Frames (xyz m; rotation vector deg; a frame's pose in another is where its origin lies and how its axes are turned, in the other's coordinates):
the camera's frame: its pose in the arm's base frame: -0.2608 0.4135 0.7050 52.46 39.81 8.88
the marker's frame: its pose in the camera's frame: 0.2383 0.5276 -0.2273 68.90 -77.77 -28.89
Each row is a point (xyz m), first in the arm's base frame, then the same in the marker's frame.
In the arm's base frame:
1: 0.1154 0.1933 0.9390
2: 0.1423 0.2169 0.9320
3: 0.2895 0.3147 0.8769
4: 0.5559 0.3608 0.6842
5: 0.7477 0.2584 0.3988
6: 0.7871 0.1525 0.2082
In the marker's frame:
1: 0.6524 0.4994 0.1375
2: 0.6474 0.4907 0.1025
3: 0.6536 0.4448 -0.0768
4: 0.8166 0.3511 -0.3504
5: 1.1207 0.2317 -0.4988
6: 1.3234 0.1422 -0.5021

